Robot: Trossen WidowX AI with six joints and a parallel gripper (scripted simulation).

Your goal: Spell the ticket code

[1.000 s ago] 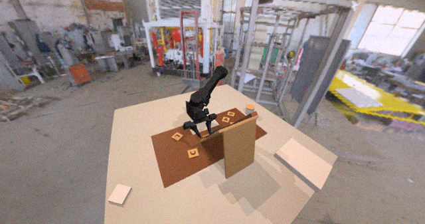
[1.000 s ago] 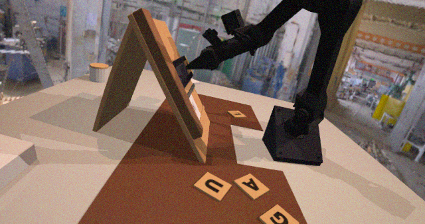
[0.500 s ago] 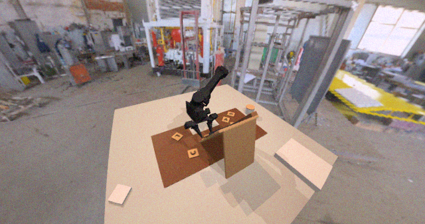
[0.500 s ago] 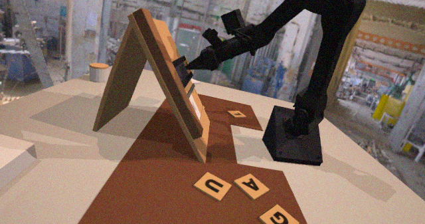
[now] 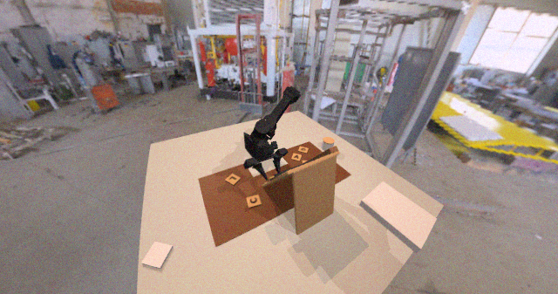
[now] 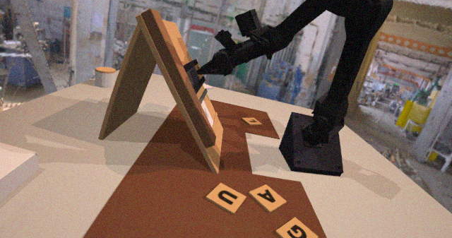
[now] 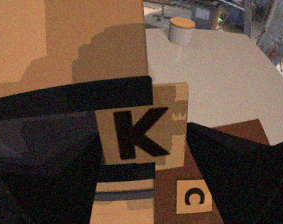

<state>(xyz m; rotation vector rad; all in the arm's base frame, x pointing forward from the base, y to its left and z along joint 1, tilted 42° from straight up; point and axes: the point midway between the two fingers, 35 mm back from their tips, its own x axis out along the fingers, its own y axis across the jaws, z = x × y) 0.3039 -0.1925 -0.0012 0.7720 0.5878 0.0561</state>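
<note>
Now: gripper tip 30 mm past the white ticket, 120 mm to the right of it and 80 mm above it. Also, from my gripper tip: brown mat 140 mm behind, 120 mm to the left, 170 mm below; then letter tile 80 mm behind, 320 mm to the left, 160 mm below; then white pad 60 mm behind, 480 mm to the right, 160 mm below.
</note>
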